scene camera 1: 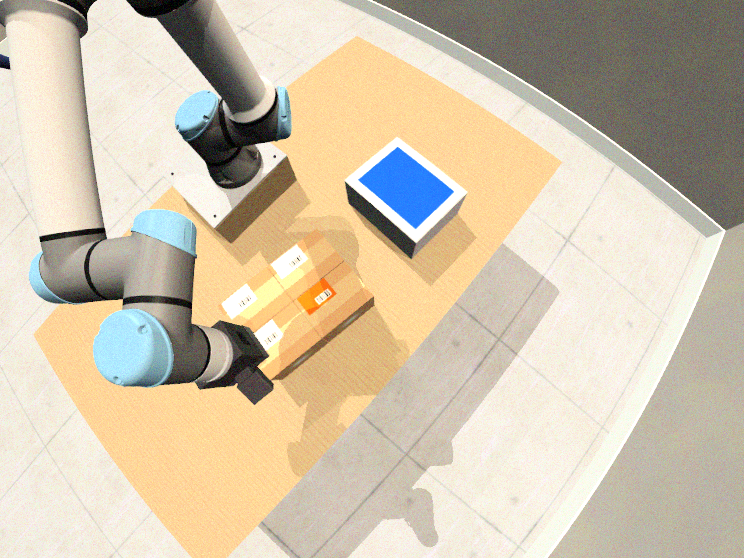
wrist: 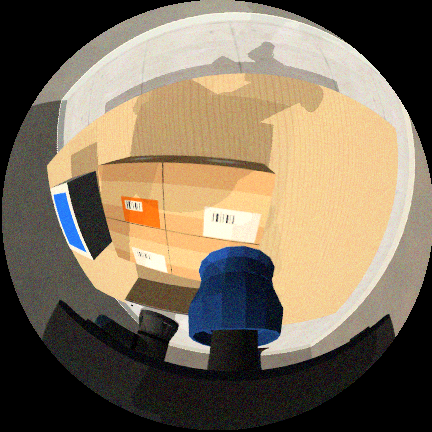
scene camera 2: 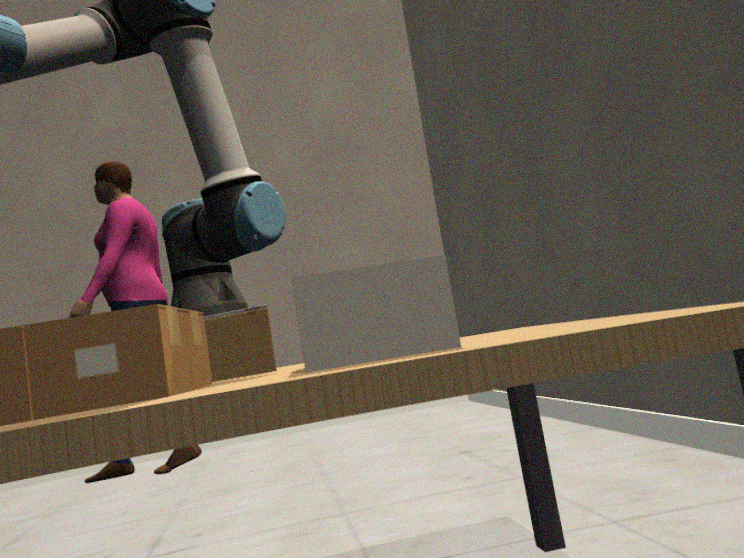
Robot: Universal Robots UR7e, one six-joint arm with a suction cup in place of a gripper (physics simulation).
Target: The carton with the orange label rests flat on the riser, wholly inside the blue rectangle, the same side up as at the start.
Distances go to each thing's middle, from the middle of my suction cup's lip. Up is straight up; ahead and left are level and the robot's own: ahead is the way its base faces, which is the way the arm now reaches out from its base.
The riser (scene camera 2: 347, 317) lies 140 mm behind my suction cup, 510 mm to the left of it and 210 mm below it.
